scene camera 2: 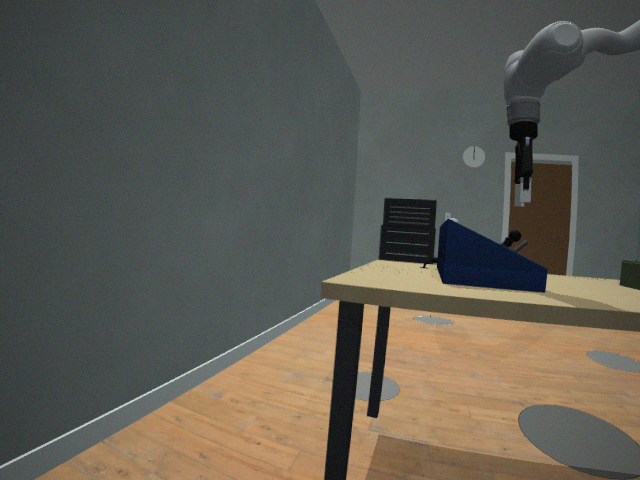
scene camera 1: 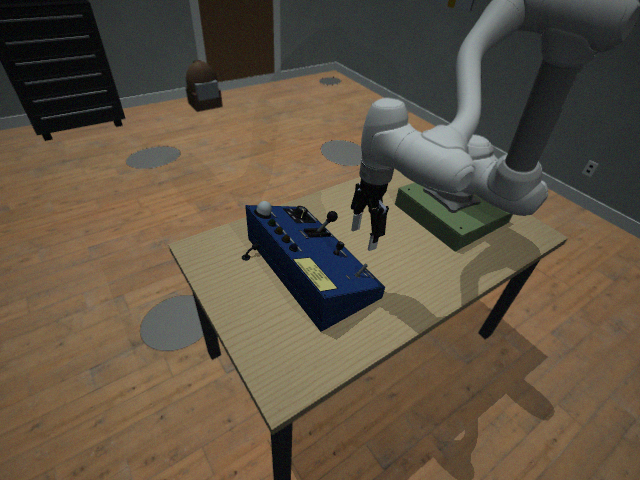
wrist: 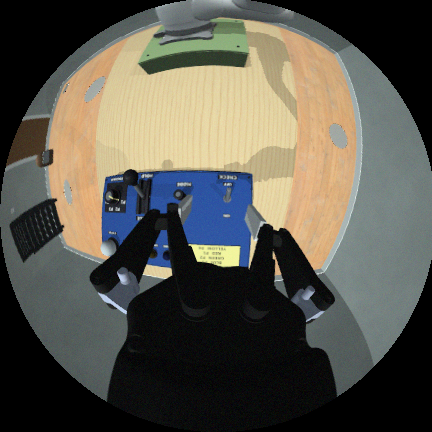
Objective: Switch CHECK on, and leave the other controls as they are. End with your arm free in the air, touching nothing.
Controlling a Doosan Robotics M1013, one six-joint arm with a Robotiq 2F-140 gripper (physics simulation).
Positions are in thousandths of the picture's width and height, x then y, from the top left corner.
Scene:
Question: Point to a blue control box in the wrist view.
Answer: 499, 529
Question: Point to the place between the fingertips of the gripper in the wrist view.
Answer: At 506, 480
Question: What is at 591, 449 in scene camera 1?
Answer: The gripper.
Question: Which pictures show the gripper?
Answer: Scene camera 2, scene camera 1 and the wrist view: all of them.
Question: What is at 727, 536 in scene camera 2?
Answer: A blue control box.

